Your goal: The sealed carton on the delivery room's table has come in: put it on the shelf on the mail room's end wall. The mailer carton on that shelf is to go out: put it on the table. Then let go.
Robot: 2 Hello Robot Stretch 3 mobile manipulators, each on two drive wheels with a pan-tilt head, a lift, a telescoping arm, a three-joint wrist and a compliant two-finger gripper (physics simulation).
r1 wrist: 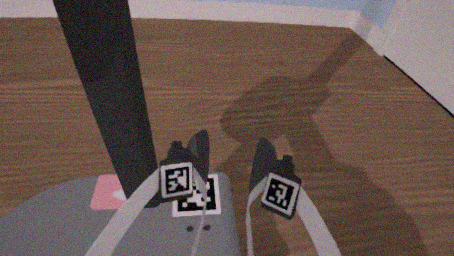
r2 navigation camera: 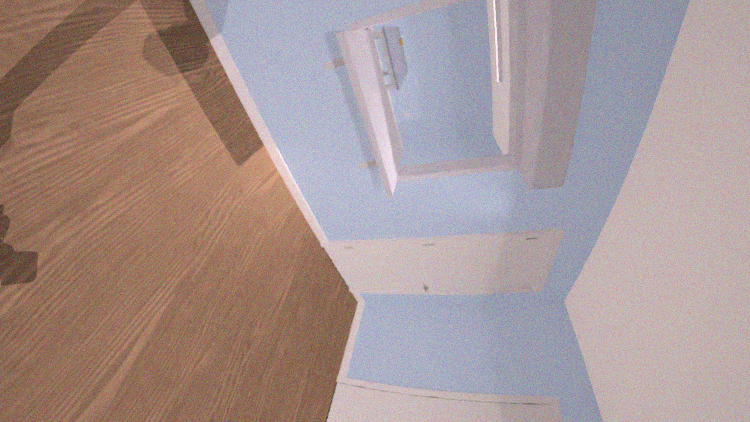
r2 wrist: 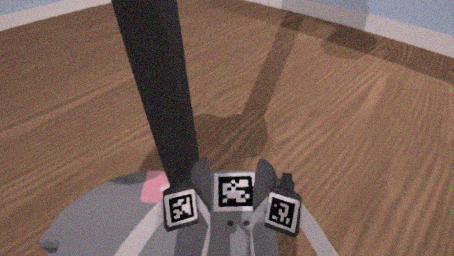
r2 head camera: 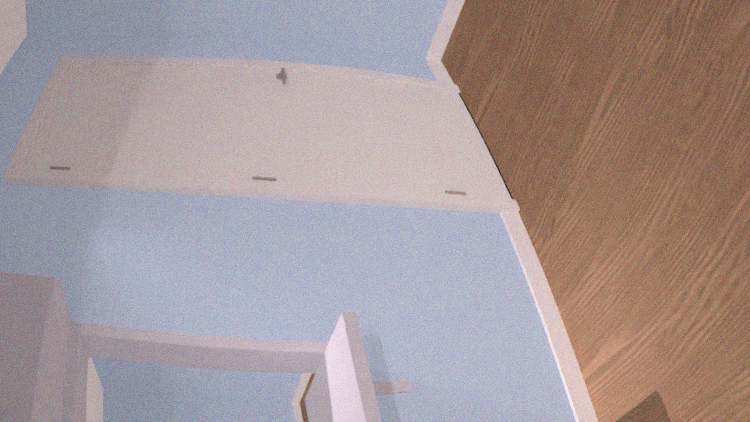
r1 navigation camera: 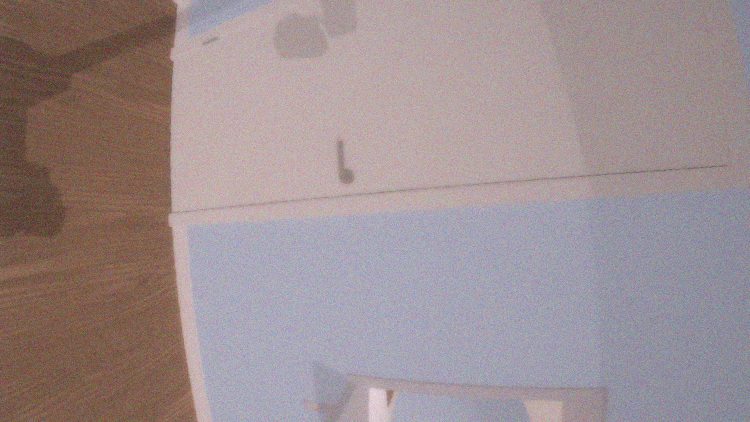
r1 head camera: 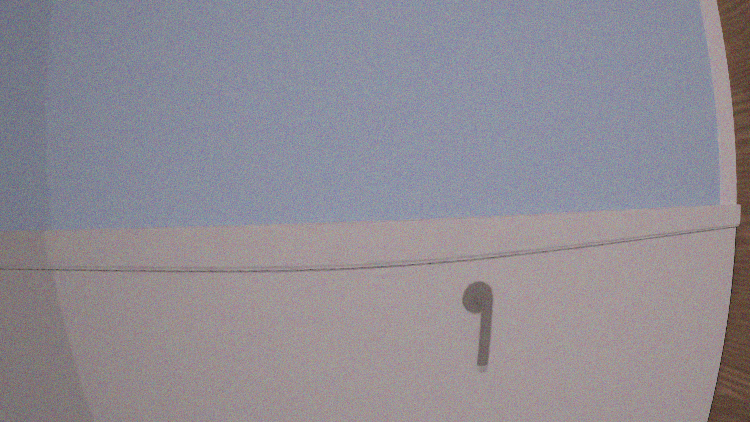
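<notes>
The r1 gripper is open and empty above its own grey base, over the wood floor. The r2 gripper is open and empty above its own base in the r2 wrist view. The sealed carton and the mailer carton cannot be made out in these views. In the r2 navigation view a pale grey panel with a small orange patch shows through a wall opening; whether it is part of the table or the shelf I cannot tell.
A wall opening with a pale frame has a ledge on brackets. Closed pale doors stand in blue walls. Each robot's dark mast rises beside its gripper.
</notes>
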